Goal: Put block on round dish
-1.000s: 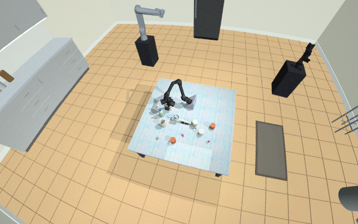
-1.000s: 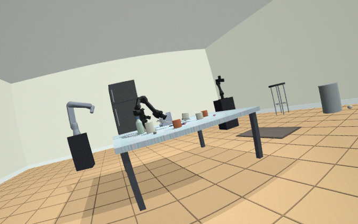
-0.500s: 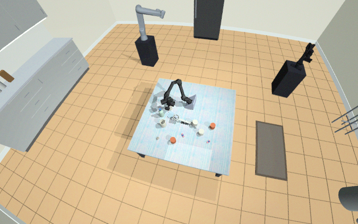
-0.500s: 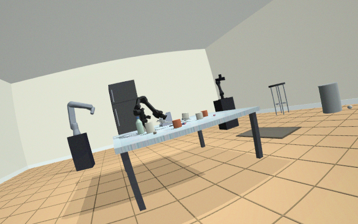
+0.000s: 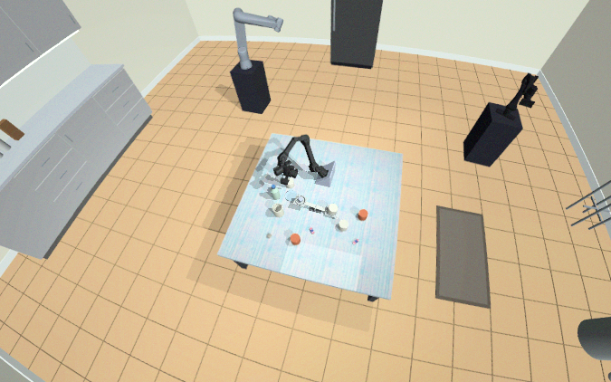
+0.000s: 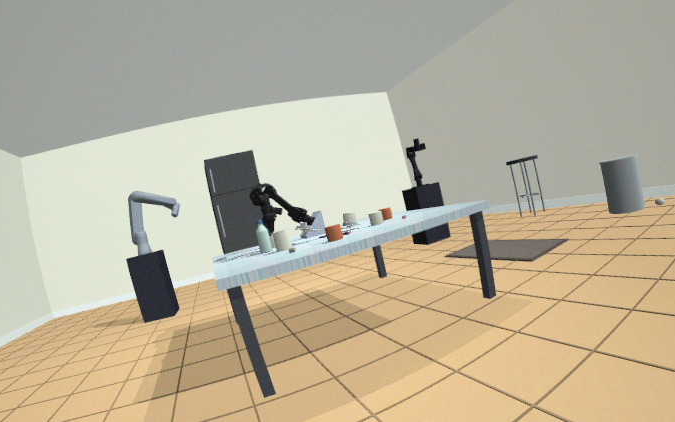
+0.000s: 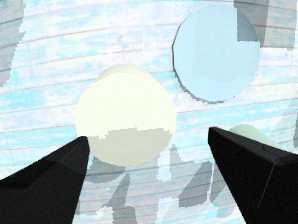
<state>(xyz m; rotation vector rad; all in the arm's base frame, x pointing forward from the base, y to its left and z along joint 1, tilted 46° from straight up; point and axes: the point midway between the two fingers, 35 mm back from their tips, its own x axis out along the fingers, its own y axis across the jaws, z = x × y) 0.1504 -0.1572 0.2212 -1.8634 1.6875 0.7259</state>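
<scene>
My gripper tip is 8 cm short of the round pale blue dish, 8 cm above it and 5 cm to the right of it. From my gripper tip the other things lie so: pale green bottle (13 cm ahead, 7 cm to the right, 3 cm above); then cream mug (26 cm ahead, 4 cm below, 1 cm to the left); then balance (28 cm to the left, 14 cm ahead, 5 cm below).
</scene>
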